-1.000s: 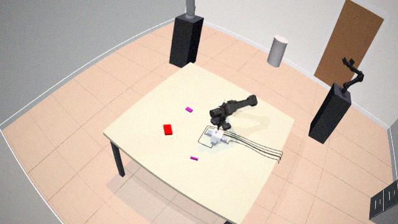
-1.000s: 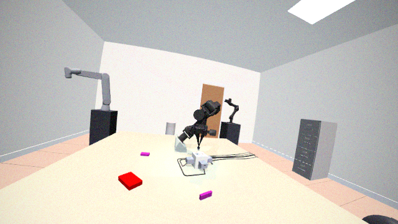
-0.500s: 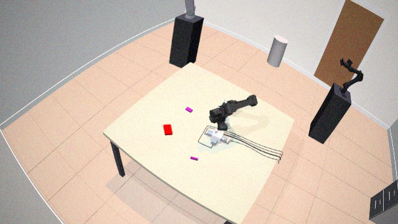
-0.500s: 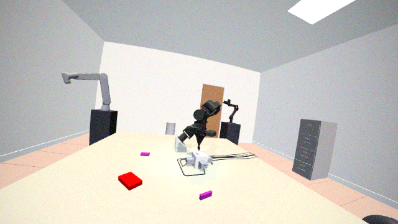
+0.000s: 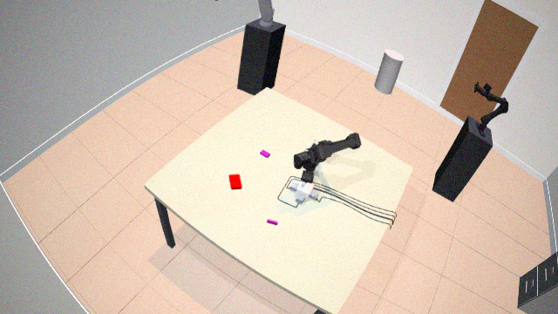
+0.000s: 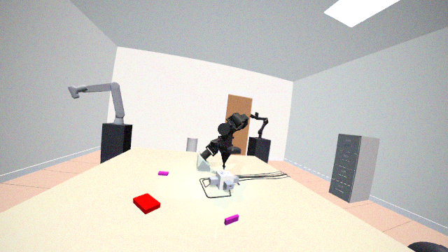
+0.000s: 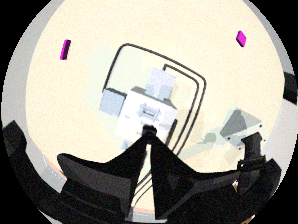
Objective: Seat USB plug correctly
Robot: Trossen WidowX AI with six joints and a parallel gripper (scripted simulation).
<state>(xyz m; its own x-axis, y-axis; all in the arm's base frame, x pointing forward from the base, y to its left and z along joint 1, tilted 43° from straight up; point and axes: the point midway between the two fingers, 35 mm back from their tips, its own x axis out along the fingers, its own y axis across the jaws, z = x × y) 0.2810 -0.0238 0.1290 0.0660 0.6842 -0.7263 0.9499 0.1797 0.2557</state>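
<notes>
Right now the USB plug is 2 cm below my gripper tip. Also, from my gripper tip: red block: 34 cm to the right, 15 cm ahead, 13 cm below; then magenta block: 32 cm to the right, 14 cm behind, 13 cm below.
</notes>
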